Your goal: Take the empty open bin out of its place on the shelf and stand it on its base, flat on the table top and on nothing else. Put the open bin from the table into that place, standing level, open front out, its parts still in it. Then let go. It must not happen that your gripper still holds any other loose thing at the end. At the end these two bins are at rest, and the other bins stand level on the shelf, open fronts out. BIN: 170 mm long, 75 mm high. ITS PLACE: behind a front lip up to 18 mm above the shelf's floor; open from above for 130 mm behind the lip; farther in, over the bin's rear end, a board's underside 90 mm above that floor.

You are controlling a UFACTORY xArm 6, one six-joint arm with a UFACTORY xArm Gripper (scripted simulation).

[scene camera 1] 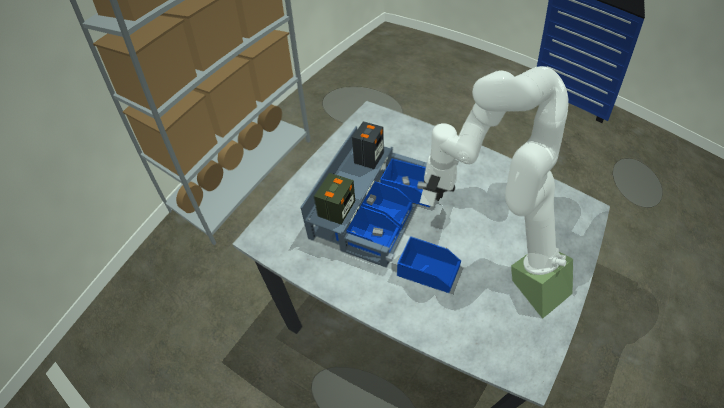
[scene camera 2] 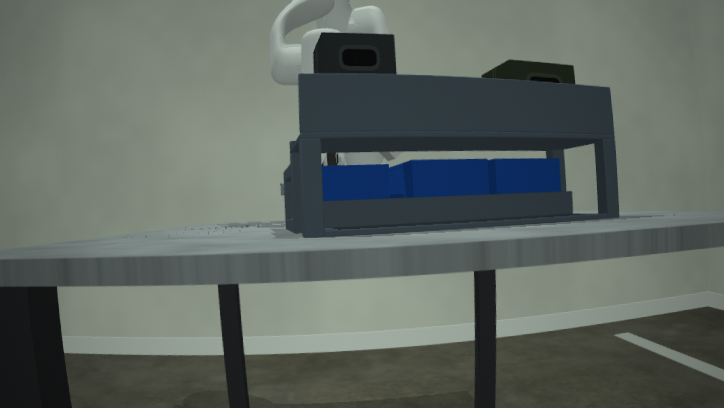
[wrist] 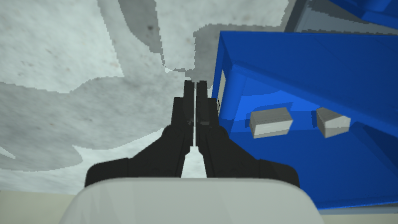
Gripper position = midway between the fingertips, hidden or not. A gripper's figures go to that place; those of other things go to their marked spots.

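A blue bin [scene camera 1: 427,258] is 140 cm from the lens. Then there is a blue bin [scene camera 1: 390,201] that is 151 cm from the lens, while my gripper [scene camera 1: 437,197] is 152 cm from the lens. I also see a blue bin [scene camera 1: 396,169], and it is 157 cm from the lens.
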